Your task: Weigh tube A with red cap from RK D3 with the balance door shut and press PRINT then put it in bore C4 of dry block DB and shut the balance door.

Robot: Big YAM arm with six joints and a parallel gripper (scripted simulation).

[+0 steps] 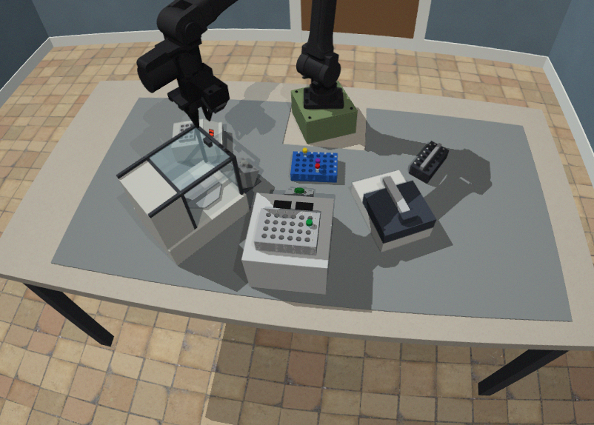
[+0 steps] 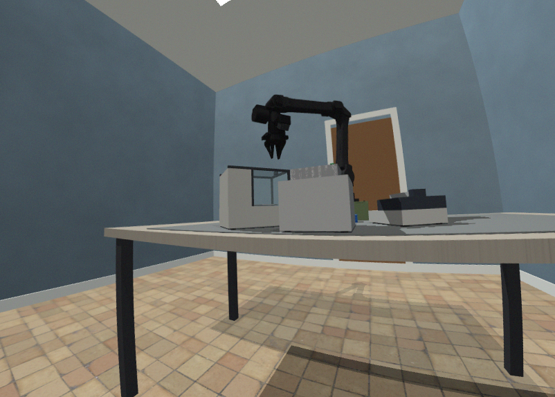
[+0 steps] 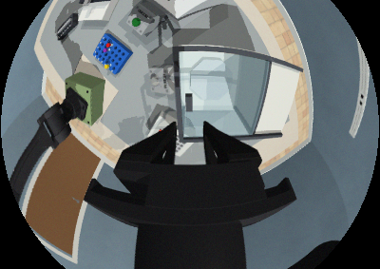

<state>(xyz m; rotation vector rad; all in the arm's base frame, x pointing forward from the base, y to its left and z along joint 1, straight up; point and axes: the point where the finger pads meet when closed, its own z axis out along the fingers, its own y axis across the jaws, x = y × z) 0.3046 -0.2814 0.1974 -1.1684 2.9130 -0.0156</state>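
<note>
Now: the balance door 70 mm below my hand, 20 mm to the right of it and 20 mm ahead of it. Round my hand: blue tube rack RK 270 mm below, 250 mm to the left, 100 mm behind; grey well block 210 mm ahead, 190 mm to the left, 130 mm below; spectrophotometer SP 450 mm to the left, 220 mm below, 60 mm ahead.
</note>
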